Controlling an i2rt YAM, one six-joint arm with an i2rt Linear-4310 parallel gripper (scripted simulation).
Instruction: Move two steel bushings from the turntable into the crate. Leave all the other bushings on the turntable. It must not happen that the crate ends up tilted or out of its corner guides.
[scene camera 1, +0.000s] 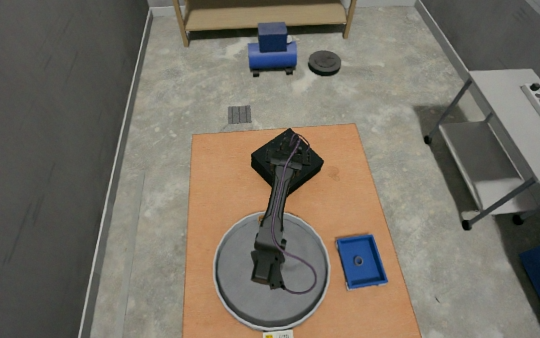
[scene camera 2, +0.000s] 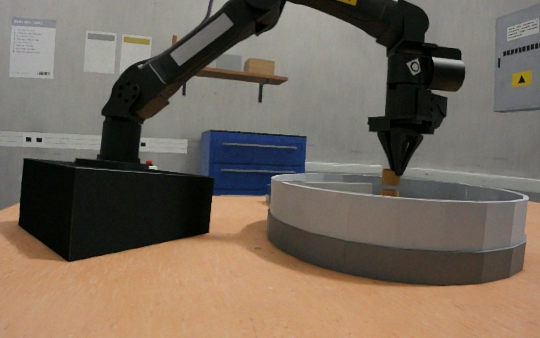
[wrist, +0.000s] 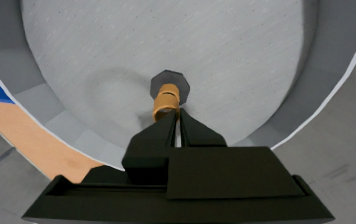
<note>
I see my gripper (scene camera 2: 397, 175).
My gripper shows as well in the wrist view (wrist: 178, 112).
</note>
